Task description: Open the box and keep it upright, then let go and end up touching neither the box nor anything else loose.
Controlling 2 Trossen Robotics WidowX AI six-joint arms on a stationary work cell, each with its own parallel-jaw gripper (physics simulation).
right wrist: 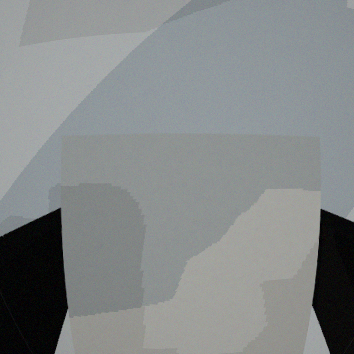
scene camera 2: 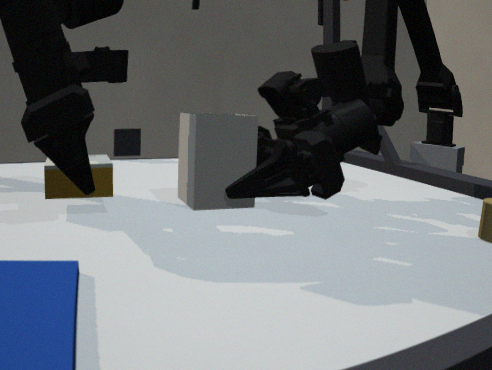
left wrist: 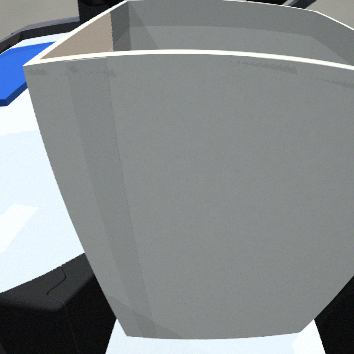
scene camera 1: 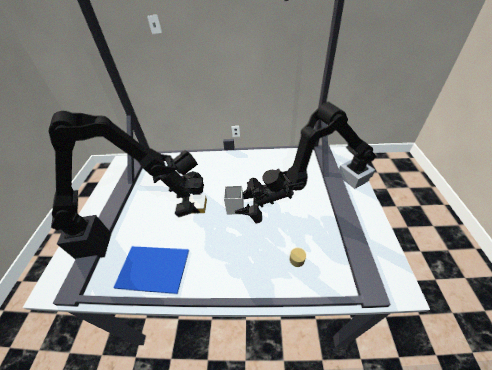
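Pixels of known places: left gripper, between the fingertips: (scene camera 2: 216, 188) (left wrist: 216, 247) (scene camera 1: 235, 205); right gripper, between the fingertips: (right wrist: 188, 214) (scene camera 2: 88, 184) (scene camera 1: 200, 205); left arm's base, origin of its link: (scene camera 2: 439, 144) (scene camera 1: 357, 167); right arm's base, origin of its link: (scene camera 1: 76, 228).
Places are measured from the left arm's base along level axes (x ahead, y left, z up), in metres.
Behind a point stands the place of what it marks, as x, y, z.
Note:
The grey box (scene camera 1: 233, 204) @[0.529, -0.099, 0.002] (scene camera 2: 215, 155) @[0.538, -0.104, -0.004] (left wrist: 225, 190) @[0.487, -0.105, 0.015] stands upright on the table with its top open. Its inner walls show in the left wrist view. My left gripper (scene camera 1: 242, 204) @[0.511, -0.125, -0.043] (scene camera 2: 243, 167) (left wrist: 216, 247) @[0.511, -0.125, -0.043] is shut on the box's lower part. The lid (scene camera 1: 204, 206) @[0.620, -0.170, -0.025] (scene camera 2: 57, 184) @[0.676, -0.180, -0.027] (right wrist: 190, 165) @[0.618, -0.186, -0.009] has yellow sides and a pale top, and is level, to the left of the box and apart from it. My right gripper (scene camera 1: 200, 202) @[0.631, -0.193, -0.034] (scene camera 2: 89, 180) @[0.631, -0.193, -0.034] (right wrist: 188, 214) @[0.631, -0.193, -0.034] is shut on the lid from above. The lid is at or very close to the table top; contact is unclear.
A blue mat (scene camera 1: 152, 270) @[0.866, -0.033, -0.050] (scene camera 2: 37, 310) @[0.791, 0.003, -0.050] (left wrist: 20, 75) @[0.795, -0.062, -0.050] lies at the front left of the table. A yellow cylinder (scene camera 1: 298, 257) @[0.448, 0.180, -0.023] (scene camera 2: 486, 221) @[0.461, 0.155, -0.040] stands at the front right. Dark frame rails (scene camera 1: 220, 301) @[0.714, 0.169, -0.038] border the table, with posts at the back.

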